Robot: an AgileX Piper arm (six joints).
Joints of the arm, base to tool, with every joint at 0 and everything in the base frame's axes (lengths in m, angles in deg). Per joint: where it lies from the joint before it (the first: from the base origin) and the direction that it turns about. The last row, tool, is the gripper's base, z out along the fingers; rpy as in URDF.
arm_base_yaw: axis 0 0 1 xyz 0.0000 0.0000 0.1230
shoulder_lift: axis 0 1 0 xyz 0.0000 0.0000 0.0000
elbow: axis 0 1 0 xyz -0.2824 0.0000 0.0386
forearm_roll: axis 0.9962 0 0.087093 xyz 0.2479 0.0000 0.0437
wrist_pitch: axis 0 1 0 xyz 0.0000 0.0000 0.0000
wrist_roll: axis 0.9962 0 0.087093 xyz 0.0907 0.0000 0.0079
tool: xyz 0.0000 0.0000 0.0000 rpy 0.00 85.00 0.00
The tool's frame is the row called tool.
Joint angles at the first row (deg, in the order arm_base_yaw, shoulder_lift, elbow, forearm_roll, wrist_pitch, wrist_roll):
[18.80 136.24 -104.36 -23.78 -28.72 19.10]
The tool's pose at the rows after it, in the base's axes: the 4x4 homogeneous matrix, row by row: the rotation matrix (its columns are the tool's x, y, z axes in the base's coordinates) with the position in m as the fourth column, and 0 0 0 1 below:
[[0.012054 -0.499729 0.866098 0.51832], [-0.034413 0.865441 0.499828 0.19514], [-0.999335 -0.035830 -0.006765 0.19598], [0 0 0 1]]
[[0.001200 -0.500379 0.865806 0.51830], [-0.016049 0.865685 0.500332 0.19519], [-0.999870 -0.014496 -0.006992 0.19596], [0 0 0 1]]
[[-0.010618 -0.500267 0.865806 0.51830], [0.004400 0.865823 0.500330 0.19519], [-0.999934 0.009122 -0.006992 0.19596], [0 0 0 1]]
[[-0.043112 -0.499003 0.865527 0.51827], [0.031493 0.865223 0.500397 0.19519], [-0.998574 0.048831 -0.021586 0.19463], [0 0 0 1]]
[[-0.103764 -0.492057 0.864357 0.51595], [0.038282 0.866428 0.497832 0.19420], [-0.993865 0.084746 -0.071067 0.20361], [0 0 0 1]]
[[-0.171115 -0.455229 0.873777 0.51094], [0.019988 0.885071 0.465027 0.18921], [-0.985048 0.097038 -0.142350 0.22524], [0 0 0 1]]
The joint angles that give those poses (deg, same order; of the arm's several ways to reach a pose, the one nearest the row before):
[18.80 136.24 -104.36 -23.91 -28.59 19.14]
[18.80 136.24 -104.36 -23.99 -28.59 20.43]
[18.80 136.24 -104.36 -23.99 -28.59 21.78]
[18.80 136.24 -104.36 -24.66 -27.82 24.65]
[18.80 134.57 -104.36 -28.65 -23.69 30.65]
[18.80 131.06 -104.36 -34.70 -16.17 37.93]

